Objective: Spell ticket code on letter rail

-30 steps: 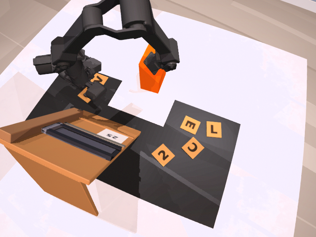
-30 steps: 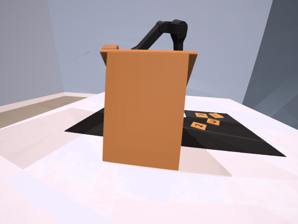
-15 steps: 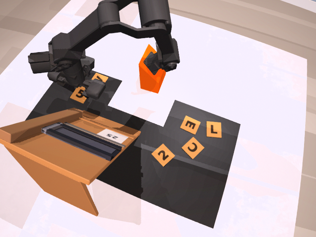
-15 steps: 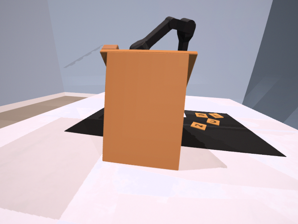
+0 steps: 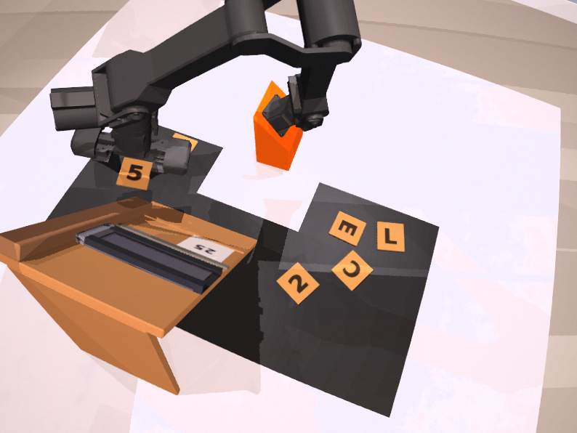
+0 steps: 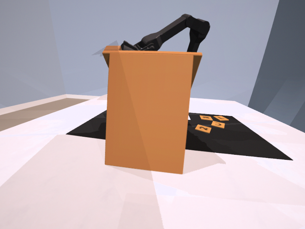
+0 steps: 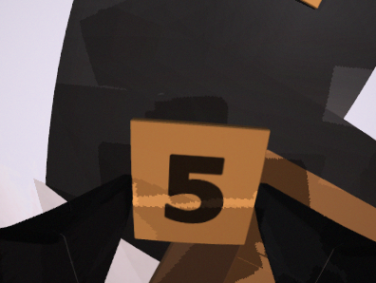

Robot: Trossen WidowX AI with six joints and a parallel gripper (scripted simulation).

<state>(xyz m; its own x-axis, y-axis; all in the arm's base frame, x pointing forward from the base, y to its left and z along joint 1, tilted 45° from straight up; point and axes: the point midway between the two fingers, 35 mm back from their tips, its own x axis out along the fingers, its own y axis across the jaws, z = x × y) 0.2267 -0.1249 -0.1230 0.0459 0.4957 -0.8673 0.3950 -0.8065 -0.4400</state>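
Now: the white ticket 7 cm ahead of my gripper tip and 19 cm to the left of it. Round my gripper tip: tile marked 5 (right at my gripper tip); v tile (14 cm behind, 2 cm to the right, 10 cm below); black mat (3 cm behind, 19 cm to the left, 10 cm below).
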